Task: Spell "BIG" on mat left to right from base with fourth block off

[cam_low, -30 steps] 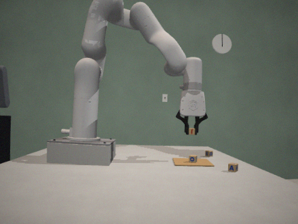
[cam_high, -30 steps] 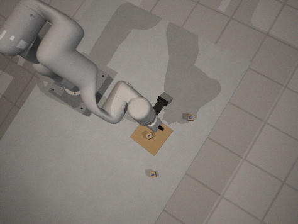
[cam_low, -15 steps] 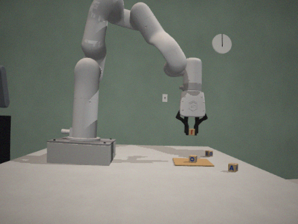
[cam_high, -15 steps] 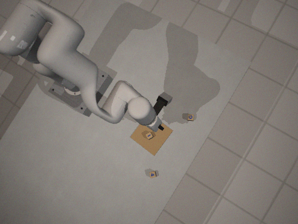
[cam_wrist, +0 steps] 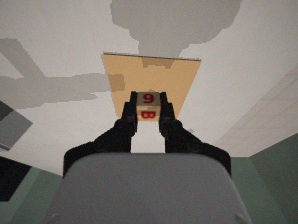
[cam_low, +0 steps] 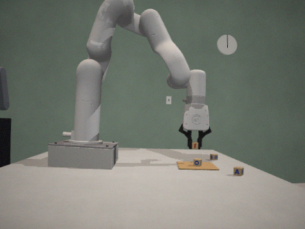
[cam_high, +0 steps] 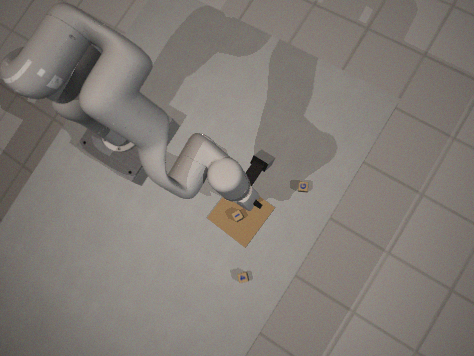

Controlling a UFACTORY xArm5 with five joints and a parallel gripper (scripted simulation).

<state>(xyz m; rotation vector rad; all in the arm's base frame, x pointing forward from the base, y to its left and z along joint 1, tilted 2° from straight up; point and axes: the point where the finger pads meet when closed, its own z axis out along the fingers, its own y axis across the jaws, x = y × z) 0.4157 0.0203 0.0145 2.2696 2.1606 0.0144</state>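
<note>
Right now my hand is 40 mm to the left of the mat and 80 mm above it.
</note>
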